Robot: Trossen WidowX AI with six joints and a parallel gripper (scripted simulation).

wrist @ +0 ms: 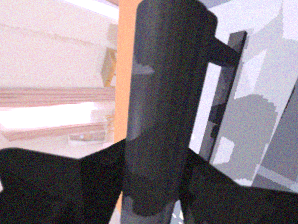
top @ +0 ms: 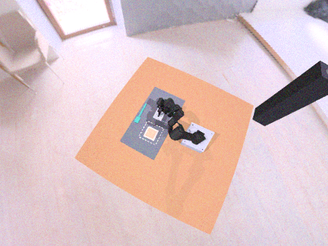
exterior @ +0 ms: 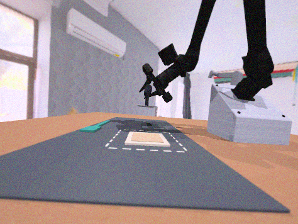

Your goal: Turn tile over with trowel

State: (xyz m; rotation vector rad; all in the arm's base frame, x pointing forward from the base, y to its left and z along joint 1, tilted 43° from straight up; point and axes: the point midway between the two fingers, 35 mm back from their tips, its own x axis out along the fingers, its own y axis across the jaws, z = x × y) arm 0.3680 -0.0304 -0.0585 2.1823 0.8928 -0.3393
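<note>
My gripper tip is 30 mm past the small trowel and 10 mm above it. From my gripper tip the other things lie so: dark mat (10 mm ahead, 70 mm to the left, 150 mm below); white tile (30 mm behind, 190 mm to the left, 130 mm below); teal trowel (140 mm ahead, 90 mm to the left, 130 mm below).
</note>
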